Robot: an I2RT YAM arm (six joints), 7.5 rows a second.
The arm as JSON. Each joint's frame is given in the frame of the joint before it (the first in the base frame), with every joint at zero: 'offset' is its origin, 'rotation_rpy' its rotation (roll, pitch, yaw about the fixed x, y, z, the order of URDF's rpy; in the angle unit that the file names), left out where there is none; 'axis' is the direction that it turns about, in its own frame. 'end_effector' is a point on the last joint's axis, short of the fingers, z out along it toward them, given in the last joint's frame.
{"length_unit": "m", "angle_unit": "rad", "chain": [
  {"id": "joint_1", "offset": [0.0, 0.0, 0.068], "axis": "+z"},
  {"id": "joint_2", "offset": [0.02, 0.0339, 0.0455], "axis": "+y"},
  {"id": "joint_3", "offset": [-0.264, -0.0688, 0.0], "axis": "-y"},
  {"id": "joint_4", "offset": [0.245, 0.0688, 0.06], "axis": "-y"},
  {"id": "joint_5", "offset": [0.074, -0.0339, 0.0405], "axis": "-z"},
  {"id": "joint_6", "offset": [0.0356, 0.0, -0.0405], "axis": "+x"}
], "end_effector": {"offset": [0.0, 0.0, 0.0], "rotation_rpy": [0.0, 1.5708, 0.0]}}
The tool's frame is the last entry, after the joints.
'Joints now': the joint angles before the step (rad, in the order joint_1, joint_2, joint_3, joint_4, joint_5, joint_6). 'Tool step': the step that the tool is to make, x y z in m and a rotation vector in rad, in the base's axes. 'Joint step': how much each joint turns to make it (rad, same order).
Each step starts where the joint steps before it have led.
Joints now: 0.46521 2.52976 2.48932 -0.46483 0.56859 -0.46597
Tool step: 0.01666 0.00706 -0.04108 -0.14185 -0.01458 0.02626
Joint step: 0.00000 0.09456 -0.00045 0.13126 0.03929 -0.15641
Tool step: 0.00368 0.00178 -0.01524 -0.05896 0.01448 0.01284
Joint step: 0.00038 0.03052 -0.00002 0.02405 0.00992 -0.05721
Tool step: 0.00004 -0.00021 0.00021 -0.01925 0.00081 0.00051
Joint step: 0.00001 0.00003 0.00007 0.00148 0.00725 -0.01870
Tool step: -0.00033 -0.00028 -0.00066 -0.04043 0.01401 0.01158
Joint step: -0.00001 0.00004 0.00009 -0.00768 0.00343 -0.03929
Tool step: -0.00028 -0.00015 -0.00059 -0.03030 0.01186 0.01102
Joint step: 0.00000 0.00000 -0.00003 -0.00645 0.00039 -0.03014
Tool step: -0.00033 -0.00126 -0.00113 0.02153 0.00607 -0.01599
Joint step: -0.00153 -0.00042 -0.00004 -0.01525 0.00227 0.03242
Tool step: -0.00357 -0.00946 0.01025 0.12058 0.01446 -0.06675
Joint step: -0.01220 -0.03129 -0.00078 -0.08163 -0.01067 0.15603
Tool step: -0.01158 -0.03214 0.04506 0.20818 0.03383 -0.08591
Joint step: -0.04654 -0.11055 -0.00025 -0.18013 -0.08049 0.22851
